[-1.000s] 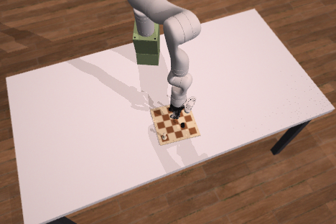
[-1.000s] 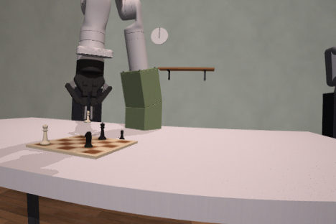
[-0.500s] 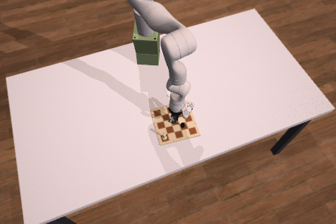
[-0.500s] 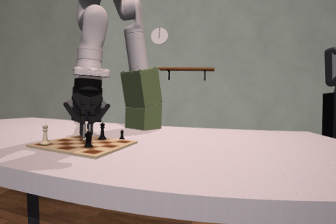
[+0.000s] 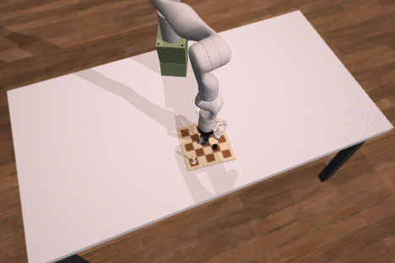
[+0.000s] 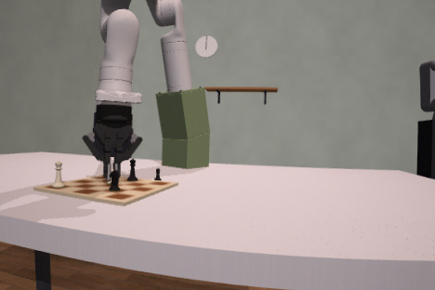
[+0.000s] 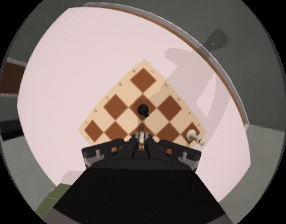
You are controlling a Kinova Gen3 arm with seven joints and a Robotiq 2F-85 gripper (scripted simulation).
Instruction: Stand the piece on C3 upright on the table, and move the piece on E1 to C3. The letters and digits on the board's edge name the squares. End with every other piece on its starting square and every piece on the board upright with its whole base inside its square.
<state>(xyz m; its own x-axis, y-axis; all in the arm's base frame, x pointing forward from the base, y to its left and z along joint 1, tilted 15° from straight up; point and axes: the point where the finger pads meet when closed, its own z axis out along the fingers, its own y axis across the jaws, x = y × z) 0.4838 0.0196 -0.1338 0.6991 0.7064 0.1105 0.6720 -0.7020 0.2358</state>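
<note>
The white pawn is 10 mm below my hand. Also, from my hand: black pawn 140 mm behind, 40 mm to the left, 20 mm below; black piece 80 mm behind; chessboard 30 mm below.
</note>
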